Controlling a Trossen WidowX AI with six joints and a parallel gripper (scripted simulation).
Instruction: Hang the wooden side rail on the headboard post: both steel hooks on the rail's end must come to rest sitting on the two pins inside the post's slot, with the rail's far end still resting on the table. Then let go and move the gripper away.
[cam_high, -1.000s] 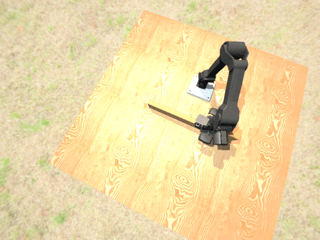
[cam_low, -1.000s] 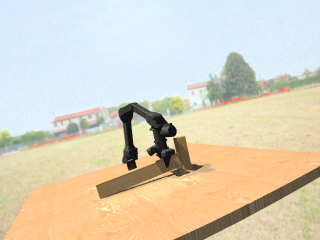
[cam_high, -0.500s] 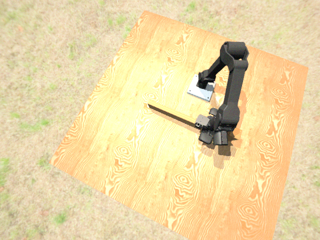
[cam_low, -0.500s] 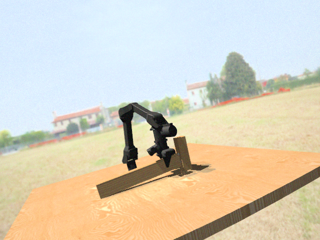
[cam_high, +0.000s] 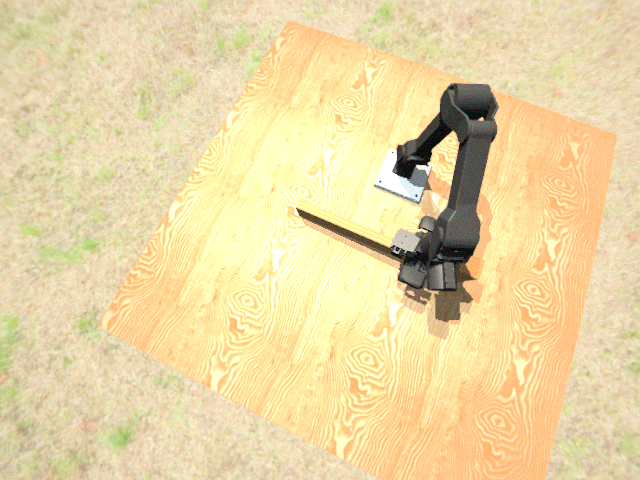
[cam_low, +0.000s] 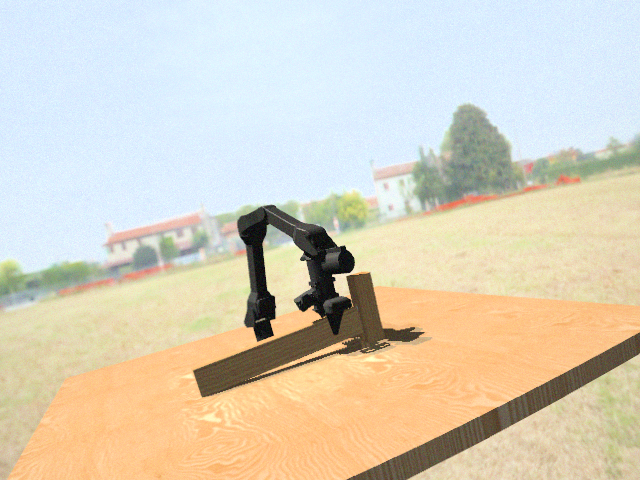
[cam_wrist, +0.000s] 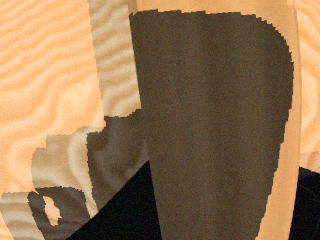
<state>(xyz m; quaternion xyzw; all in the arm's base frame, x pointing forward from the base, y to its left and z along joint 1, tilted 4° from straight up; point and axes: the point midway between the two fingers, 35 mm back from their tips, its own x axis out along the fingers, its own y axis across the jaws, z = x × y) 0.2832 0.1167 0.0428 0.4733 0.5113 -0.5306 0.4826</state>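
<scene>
Now: the headboard post 100 mm to the left of my gripper tip and 40 mm above it.
</scene>
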